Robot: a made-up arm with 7 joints. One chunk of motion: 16 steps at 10 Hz.
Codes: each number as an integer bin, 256 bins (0 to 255) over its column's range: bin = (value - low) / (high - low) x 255, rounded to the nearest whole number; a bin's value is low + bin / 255 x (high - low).
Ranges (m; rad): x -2..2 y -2..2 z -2..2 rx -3.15..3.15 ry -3.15..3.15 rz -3.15..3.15
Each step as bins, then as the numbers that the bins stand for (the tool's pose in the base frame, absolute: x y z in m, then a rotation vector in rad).
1 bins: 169 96 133 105 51 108
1 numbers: 0.6510 -0.4941 0.0863 -0.5559 -1.8900 -0.4818
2 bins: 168 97 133 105 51 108
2 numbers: 0.6353 -0.4784 0.0863 -0.5559 -1.8900 -0.4818
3 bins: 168 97 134 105 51 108
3 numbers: 0.6353 -0.4784 0.1020 -0.5559 -1.8900 -0.4818
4 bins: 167 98 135 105 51 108
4 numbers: 0.6196 -0.4627 0.1176 -0.5559 -1.8900 -0.4818
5 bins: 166 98 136 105 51 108
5 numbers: 0.6039 -0.4627 0.1333 -0.5559 -1.8900 -0.4818
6 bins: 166 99 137 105 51 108
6 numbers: 0.6039 -0.4471 0.1490 -0.5559 -1.8900 -0.4818
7 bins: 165 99 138 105 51 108
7 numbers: 0.5882 -0.4471 0.1647 -0.5559 -1.8900 -0.4818
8 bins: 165 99 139 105 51 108
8 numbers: 0.5882 -0.4471 0.1804 -0.5559 -1.8900 -0.4818
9 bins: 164 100 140 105 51 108
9 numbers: 0.5725 -0.4314 0.1961 -0.5559 -1.8900 -0.4818
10 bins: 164 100 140 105 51 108
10 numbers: 0.5725 -0.4314 0.1961 -0.5559 -1.8900 -0.4818
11 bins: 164 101 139 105 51 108
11 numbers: 0.5725 -0.4157 0.1804 -0.5559 -1.8900 -0.4818
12 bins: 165 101 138 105 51 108
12 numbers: 0.5882 -0.4157 0.1647 -0.5559 -1.8900 -0.4818
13 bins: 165 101 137 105 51 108
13 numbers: 0.5882 -0.4157 0.1490 -0.5559 -1.8900 -0.4818
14 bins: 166 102 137 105 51 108
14 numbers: 0.6039 -0.4000 0.1490 -0.5559 -1.8900 -0.4818
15 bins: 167 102 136 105 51 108
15 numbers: 0.6196 -0.4000 0.1333 -0.5559 -1.8900 -0.4818
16 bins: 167 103 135 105 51 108
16 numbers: 0.6196 -0.3843 0.1176 -0.5559 -1.8900 -0.4818
